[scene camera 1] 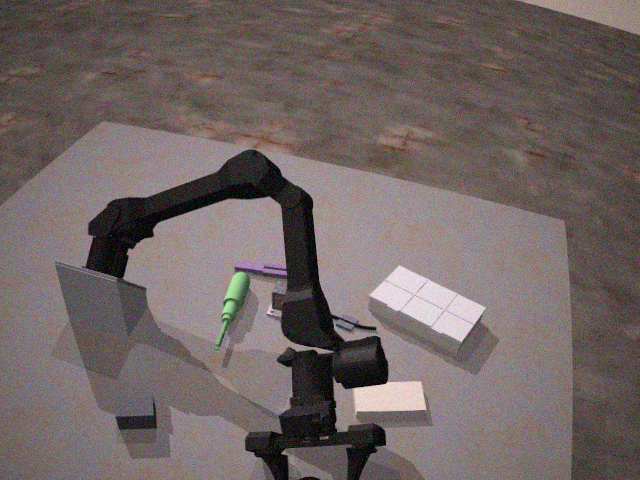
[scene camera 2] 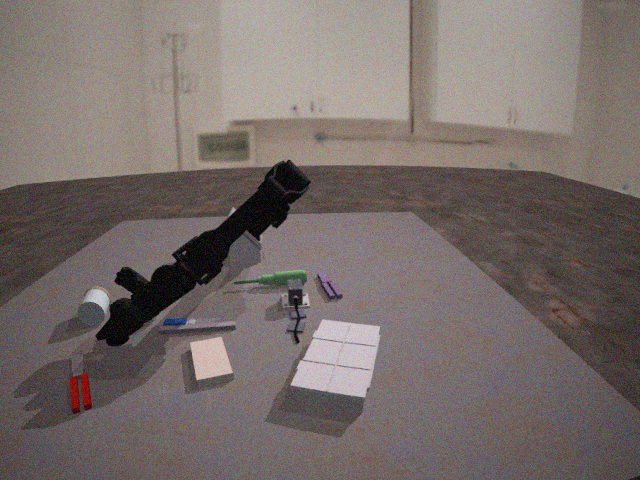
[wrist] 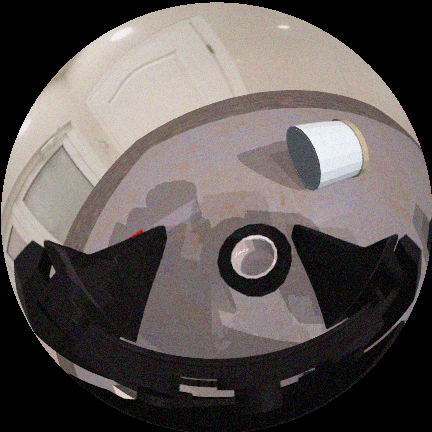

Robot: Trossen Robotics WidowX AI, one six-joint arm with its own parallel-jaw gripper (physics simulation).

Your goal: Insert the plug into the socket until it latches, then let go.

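Seen in the pictures: gripper, fingertip midpoint: [scene camera 2: 105, 333] [wrist: 231, 231]; arm's base at its link origin: [scene camera 1: 102, 274] [scene camera 2: 251, 230].
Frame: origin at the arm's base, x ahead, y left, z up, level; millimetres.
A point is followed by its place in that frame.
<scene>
The socket is a dark box-like housing [scene camera 1: 278, 300] @(x 304, y 83, z -46 mm) [scene camera 2: 295, 290] @(x 343, y 96, z -32 mm) on a small white base, partly hidden by the arm in scene camera 1. A black cable [scene camera 1: 367, 327] @(x 464, y 82, z -68 mm) [scene camera 2: 297, 322] @(x 414, y 91, z -69 mm) runs out from its side. I cannot make out a separate plug or tell whether it is seated. My gripper [scene camera 1: 317, 463] [scene camera 2: 111, 330] @(x 451, y -293, z -49 mm) [wrist: 231, 231] @(x 451, y -293, z -49 mm) is open with nothing gripped, well away from the socket. A black ring [wrist: 225, 260] @(x 456, y -275, z -55 mm) with a pale inside shows beyond and between the spread fingers in the wrist view.
A green screwdriver [scene camera 1: 235, 294] @(x 229, y 70, z -41 mm) [scene camera 2: 289, 277] @(x 240, y 92, z -49 mm) and purple tool [scene camera 1: 253, 267] @(x 232, y 174, z -62 mm) [scene camera 2: 329, 286] @(x 266, y 185, z -68 mm) lie near the socket. White block [scene camera 1: 426, 310] @(x 562, y 121, z -40 mm) [scene camera 2: 338, 356] @(x 573, y 140, z -40 mm), cream block [scene camera 1: 389, 398] @(x 523, y -78, z -59 mm) [scene camera 2: 210, 358] @(x 528, y -72, z -59 mm), dark block [scene camera 1: 136, 417] @(x 165, y -237, z -43 mm), blue-and-grey cutter [scene camera 2: 206, 326] @(x 416, y -92, z -64 mm), red-handled tool [scene camera 2: 80, 392] @(x 605, y -281, z -63 mm) and white cylinder [scene camera 2: 94, 306] @(x 382, y -341, z -27 mm) [wrist: 340, 152] @(x 354, y -332, z -28 mm) are around.
</scene>
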